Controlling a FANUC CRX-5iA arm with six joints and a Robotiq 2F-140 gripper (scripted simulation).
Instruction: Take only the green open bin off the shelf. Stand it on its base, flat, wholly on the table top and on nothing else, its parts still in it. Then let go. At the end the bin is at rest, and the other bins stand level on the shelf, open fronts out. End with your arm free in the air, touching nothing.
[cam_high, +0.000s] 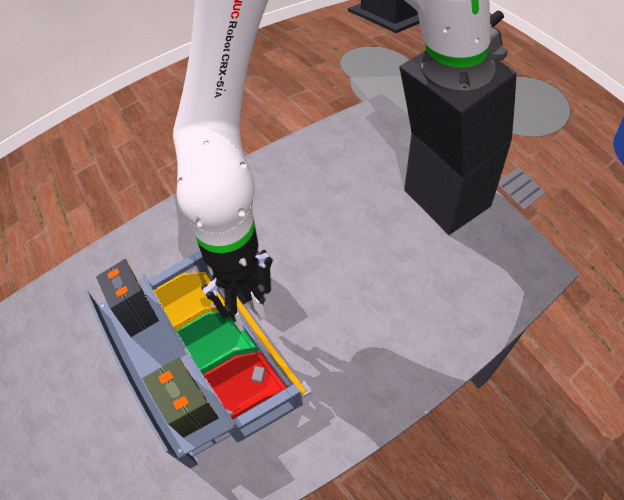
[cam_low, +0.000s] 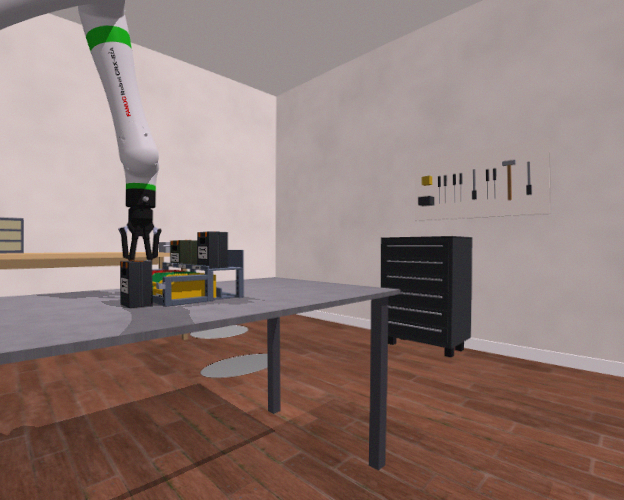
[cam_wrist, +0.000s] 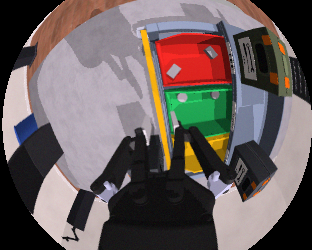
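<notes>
Now: the yellow bar 3 cm below my hand. The rest, counted from my hand: dark box 11 cm to the right, 6 cm behind, 3 cm below; green open bin 10 cm ahead, 5 cm below, 1 cm to the right; yellow bin 12 cm to the right, 9 cm ahead, 5 cm below.
</notes>
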